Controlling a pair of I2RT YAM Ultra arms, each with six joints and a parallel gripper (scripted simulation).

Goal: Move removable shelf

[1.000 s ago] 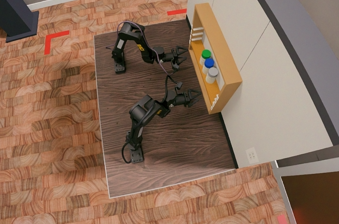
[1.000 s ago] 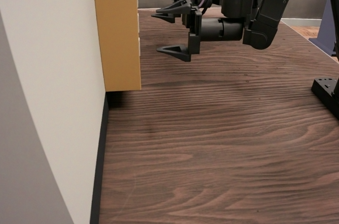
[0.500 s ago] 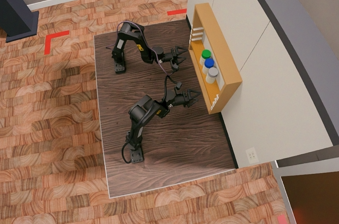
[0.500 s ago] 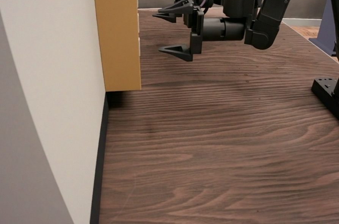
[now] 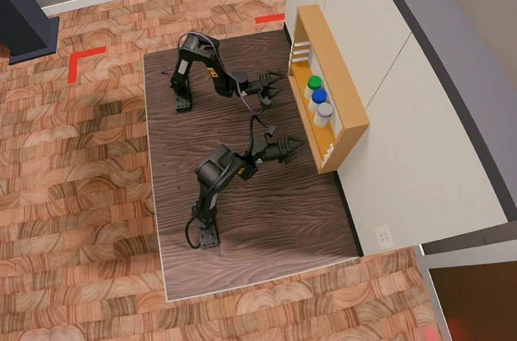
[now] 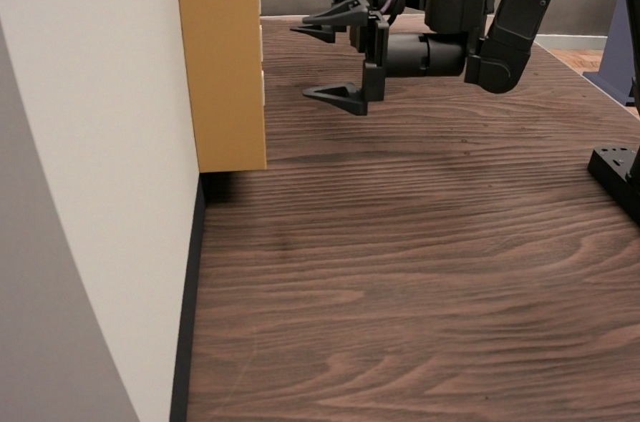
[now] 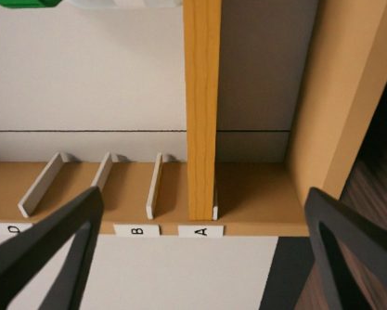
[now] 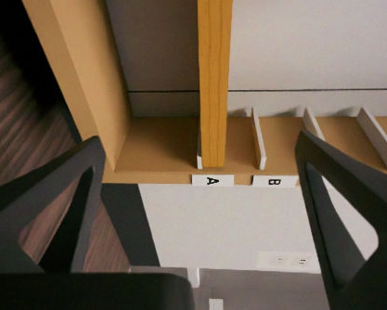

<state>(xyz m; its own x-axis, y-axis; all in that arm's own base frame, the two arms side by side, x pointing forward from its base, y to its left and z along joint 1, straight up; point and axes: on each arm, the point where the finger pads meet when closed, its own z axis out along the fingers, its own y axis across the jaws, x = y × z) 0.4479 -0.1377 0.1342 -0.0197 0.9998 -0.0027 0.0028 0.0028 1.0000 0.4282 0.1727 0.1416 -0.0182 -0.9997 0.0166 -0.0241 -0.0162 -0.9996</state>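
Right now the grey-capped bottle is 11 cm ahead of my right hand, 8 cm to the left of it and 6 cm above it. Also, from my right hand: orange wall rack 15 cm to the left, 12 cm above, 10 cm ahead; blue-capped bottle 14 cm to the left, 10 cm ahead, 6 cm above; removable shelf 15 cm to the left, 11 cm ahead, 1 cm above.
Now: left hand 100 mm to the left of the green-capped bottle, 100 mm short of it and 60 mm below it. Also, from my left hand: orange wall rack (150 mm to the right, 110 mm above, 90 mm ahead); blue-capped bottle (160 mm to the right, 90 mm ahead, 60 mm above); removable shelf (150 mm to the right, 100 mm ahead).
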